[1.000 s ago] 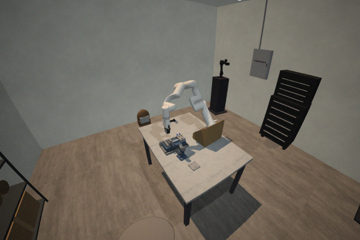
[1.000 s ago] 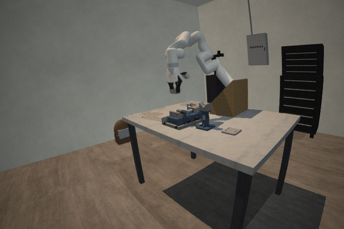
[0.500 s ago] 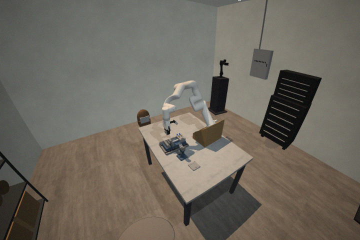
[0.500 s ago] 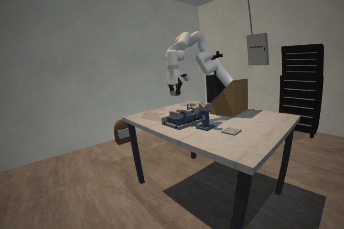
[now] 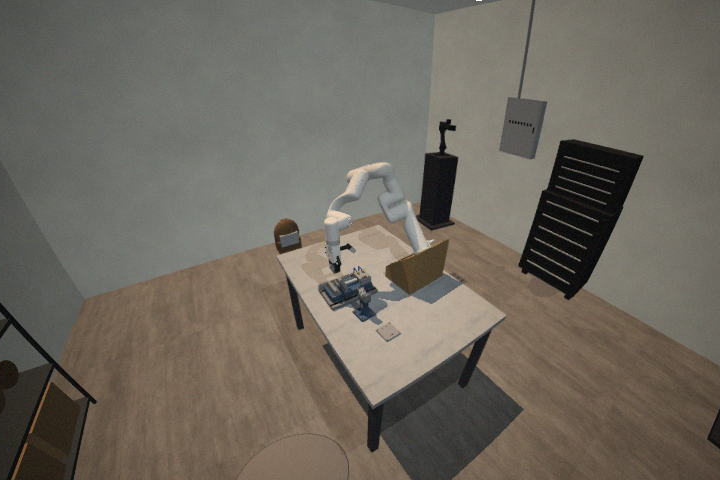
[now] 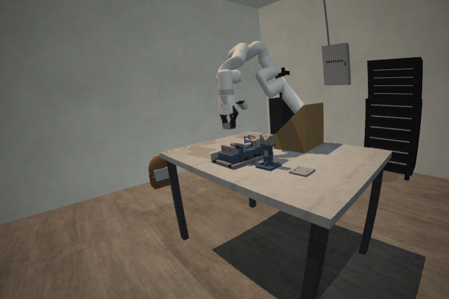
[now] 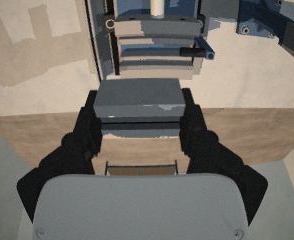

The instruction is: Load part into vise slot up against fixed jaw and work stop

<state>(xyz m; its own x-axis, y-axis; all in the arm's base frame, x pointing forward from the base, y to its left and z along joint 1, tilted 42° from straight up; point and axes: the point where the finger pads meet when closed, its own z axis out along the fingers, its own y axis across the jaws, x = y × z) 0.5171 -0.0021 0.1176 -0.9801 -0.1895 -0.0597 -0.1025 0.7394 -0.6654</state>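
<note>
My gripper is now 30 mm past the moving jaw, 20 mm to the right of it and 130 mm above it. The rest, counted from my hand: air cylinder rod 90 mm behind, 10 mm to the left, 130 mm below; work stop 10 mm behind, 70 mm to the left, 120 mm below; part right at my hand.
</note>
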